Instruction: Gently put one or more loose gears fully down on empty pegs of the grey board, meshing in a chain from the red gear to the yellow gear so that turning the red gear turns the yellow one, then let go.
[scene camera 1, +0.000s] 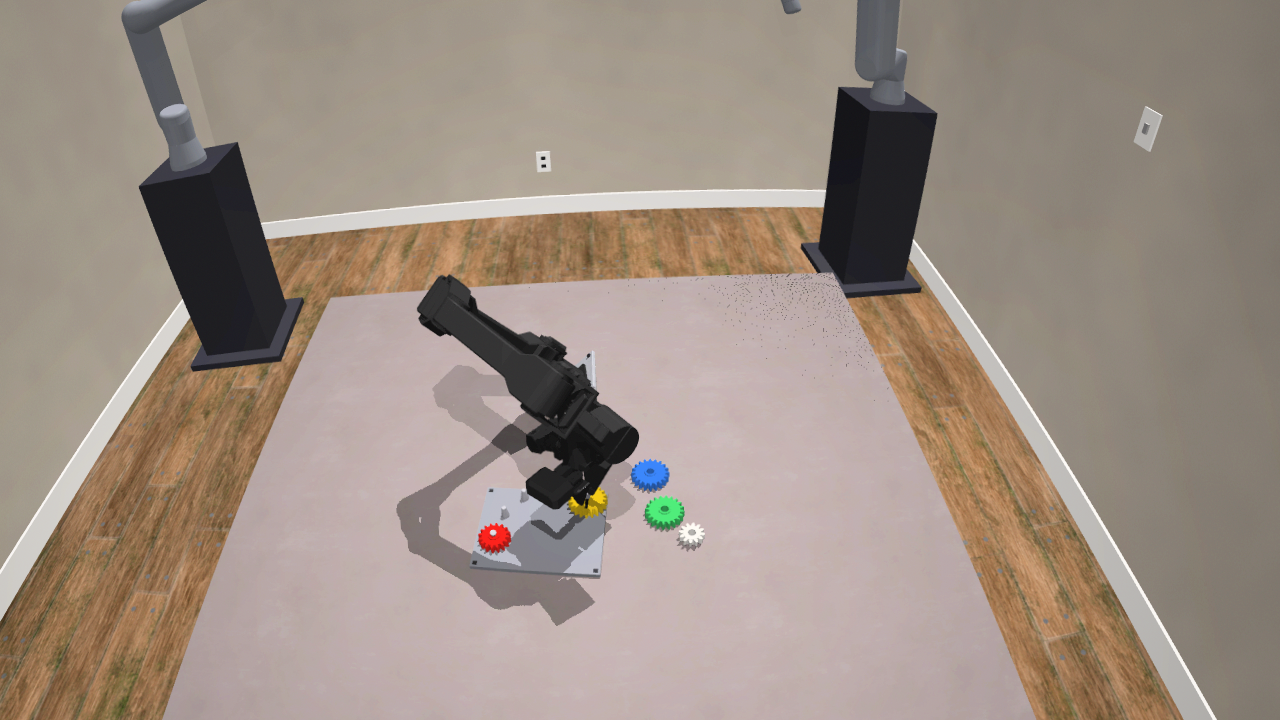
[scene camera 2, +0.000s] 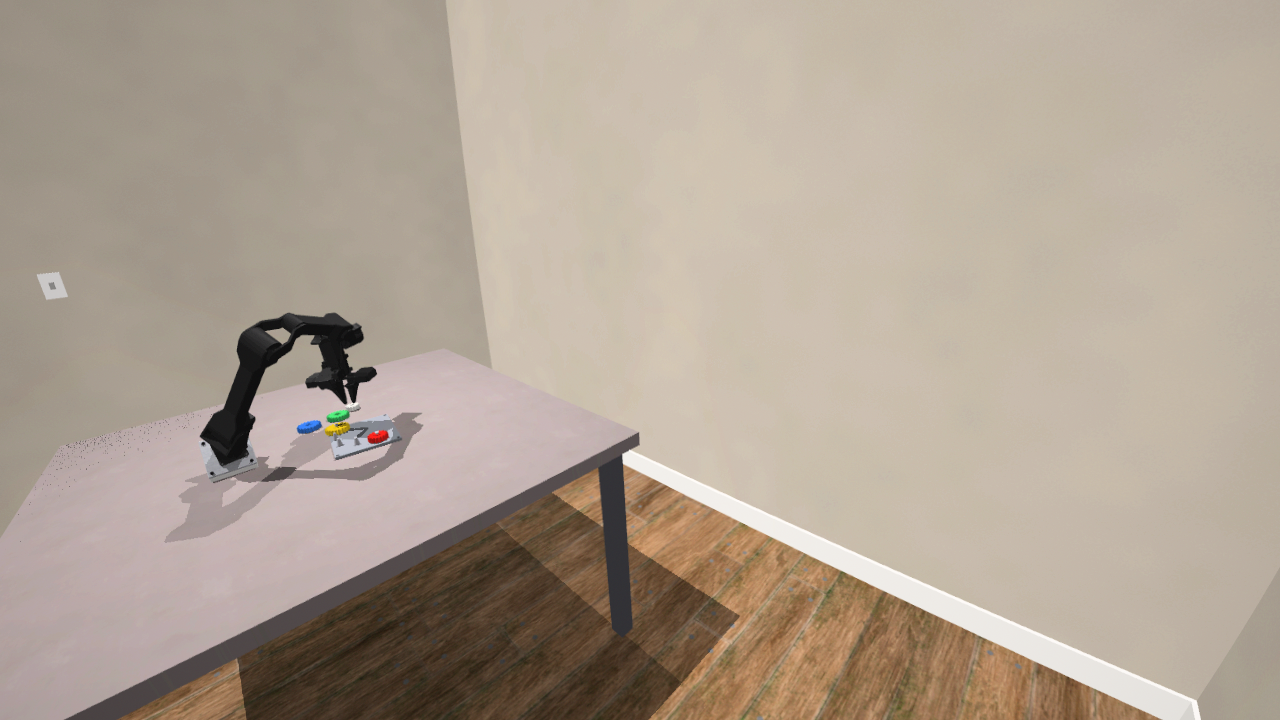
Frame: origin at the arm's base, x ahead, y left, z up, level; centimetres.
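Where they show: gripper, fingertip midpoint: (scene camera 1: 585, 499) (scene camera 2: 350, 403); arm's base, origin of the base link: (scene camera 2: 230, 450).
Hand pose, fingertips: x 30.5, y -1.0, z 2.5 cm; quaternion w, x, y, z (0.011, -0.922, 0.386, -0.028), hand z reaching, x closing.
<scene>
Things, the pixels of their top centre, and the offset from my fingertips. Level surfaces: height alone.
- grey board, middle of its top: (scene camera 1: 539, 519) (scene camera 2: 360, 426) dx -1.0, dy -7.7, dz -5.0 cm
- red gear, middle of its top: (scene camera 1: 493, 534) (scene camera 2: 377, 433) dx +0.9, dy -15.4, dz -5.5 cm
- yellow gear, middle of its top: (scene camera 1: 587, 496) (scene camera 2: 336, 425) dx -5.0, dy +0.5, dz -5.4 cm
- blue gear, middle of its top: (scene camera 1: 650, 471) (scene camera 2: 308, 424) dx -10.0, dy +11.9, dz -6.3 cm
- green gear, middle of its top: (scene camera 1: 664, 508) (scene camera 2: 337, 413) dx -1.2, dy +12.9, dz -6.3 cm
- small white gear, middle of its top: (scene camera 1: 691, 532) (scene camera 2: 352, 404) dx +4.4, dy +16.3, dz -6.3 cm
- table, its level: dz -8.1 cm
The grey board (scene camera 1: 583, 562) (scene camera 2: 351, 451) bears the red gear (scene camera 1: 494, 538) (scene camera 2: 377, 437) at one corner and the yellow gear (scene camera 1: 594, 505) (scene camera 2: 337, 429) near another. Two bare pegs show between them, one (scene camera 1: 503, 512) (scene camera 2: 357, 440) nearer the red gear and one (scene camera 1: 524, 495) (scene camera 2: 339, 441) farther back. The blue gear (scene camera 1: 650, 474) (scene camera 2: 308, 427), green gear (scene camera 1: 665, 511) (scene camera 2: 337, 416) and small white gear (scene camera 1: 691, 534) (scene camera 2: 354, 406) lie loose beside the board. My gripper (scene camera 1: 589, 499) (scene camera 2: 349, 402) is nearly closed and empty, above the board by the yellow gear, partly hiding it in scene camera 1.
The arm's base plate (scene camera 1: 589, 367) (scene camera 2: 214, 465) stands on the table (scene camera 1: 760, 608) (scene camera 2: 429, 483) behind the board. The arm reaches over the board's back part and casts shadows across it. Dark pedestals (scene camera 1: 223, 259) (scene camera 1: 875, 188) with grey arms stand beyond the table.
</scene>
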